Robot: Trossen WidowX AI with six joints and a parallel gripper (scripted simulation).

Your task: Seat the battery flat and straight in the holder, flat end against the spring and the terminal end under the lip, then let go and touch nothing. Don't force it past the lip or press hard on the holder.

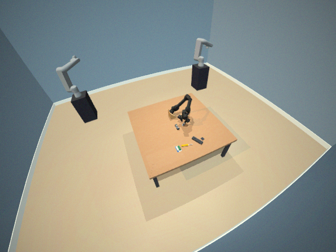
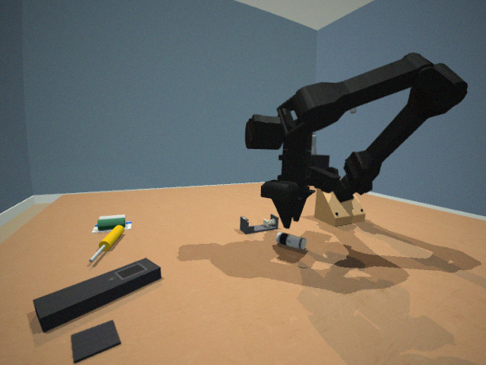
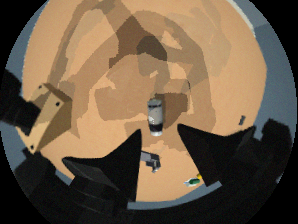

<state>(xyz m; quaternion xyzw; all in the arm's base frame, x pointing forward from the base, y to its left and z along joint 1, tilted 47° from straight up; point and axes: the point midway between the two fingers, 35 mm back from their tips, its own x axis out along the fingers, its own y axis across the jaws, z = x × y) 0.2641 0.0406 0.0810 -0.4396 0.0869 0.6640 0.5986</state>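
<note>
The battery is 4 cm below my gripper tip. The rest, counted from my gripper tip: yellow screwdriver 36 cm ahead, 13 cm to the right, 4 cm below; then flat black plate 36 cm ahead, 11 cm to the left, 5 cm below; then long black box 35 cm ahead, 3 cm to the left, 3 cm below.
</note>
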